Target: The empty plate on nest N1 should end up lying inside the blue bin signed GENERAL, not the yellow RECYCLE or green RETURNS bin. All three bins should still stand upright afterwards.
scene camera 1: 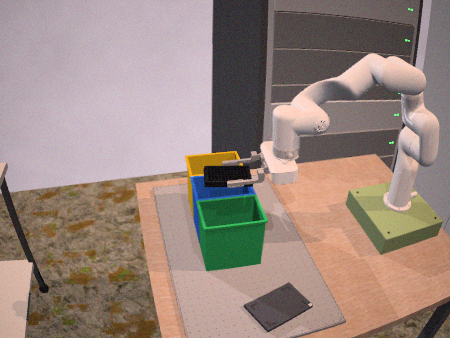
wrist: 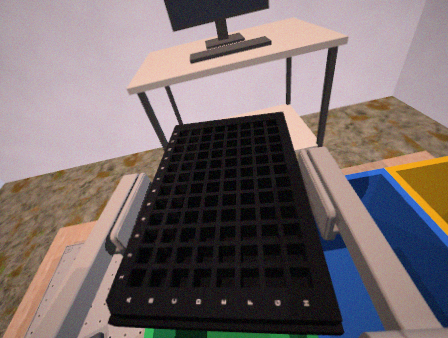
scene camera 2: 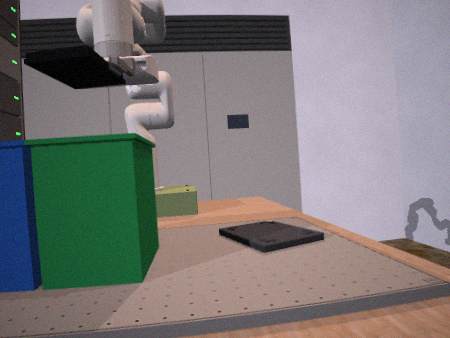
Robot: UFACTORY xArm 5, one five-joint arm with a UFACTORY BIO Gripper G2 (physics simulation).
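Places are measured from the arm's base along level axes (x back, y right, z up), in metres.
Where they show: hand at its tool point: (scene camera 1: 232, 173) (wrist: 220, 201) (scene camera 2: 85, 68); arm's base at its link origin: (scene camera 1: 396, 202).
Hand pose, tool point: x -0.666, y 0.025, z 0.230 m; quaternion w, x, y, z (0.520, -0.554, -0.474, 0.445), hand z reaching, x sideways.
Things, the pixels of their top centre, and the offset from my tool point. Level surfaces: height alone.
- black plate at its top centre: (wrist: 220, 177) (scene camera 2: 80, 64) (scene camera 1: 227, 173) dx -0.013, dy +0.003, dz +0.003 m
- blue bin at its top centre: (wrist: 372, 253) (scene camera 2: 12, 148) (scene camera 1: 222, 185) dx +0.003, dy +0.109, dz -0.111 m
- green bin at its top centre: (wrist: 221, 277) (scene camera 2: 102, 142) (scene camera 1: 231, 211) dx -0.007, dy -0.020, dz -0.111 m
- yellow bin at its top centre: (scene camera 1: 214, 163) dx +0.013, dy +0.239, dz -0.111 m
- dark flat nest at its top centre: (scene camera 2: 267, 229) (scene camera 1: 279, 304) dx +0.060, dy -0.281, dz -0.276 m
- grey perforated board at its surface level: dz -0.291 m
- wooden table at its surface level: dz -0.304 m
The black plate (scene camera 1: 227, 176) (scene camera 2: 80, 67) (wrist: 225, 200) is level, with rows of square wells on top. My gripper (scene camera 1: 243, 173) (wrist: 225, 200) is shut on the plate's two long sides and holds it above the bins. In scene camera 1 the plate overlaps the blue bin (scene camera 1: 222, 191) (scene camera 2: 16, 215) (wrist: 350, 277). The green bin (scene camera 1: 232, 245) (scene camera 2: 90, 210) (wrist: 160, 332) and the yellow bin (scene camera 1: 190, 187) (wrist: 430, 182) stand upright on either side of the blue one. The wrist view shows the green rim below the plate's near edge and blue to its right. No bin signs are readable.
A dark flat nest (scene camera 1: 278, 306) (scene camera 2: 270, 236) lies on the grey perforated board (scene camera 1: 185, 295) (scene camera 2: 210, 280), in front of the green bin. The arm stands on a green base block (scene camera 1: 395, 225) (scene camera 2: 177, 201) on the wooden table (scene camera 1: 330, 200). A desk (wrist: 240, 52) with a monitor stands beyond.
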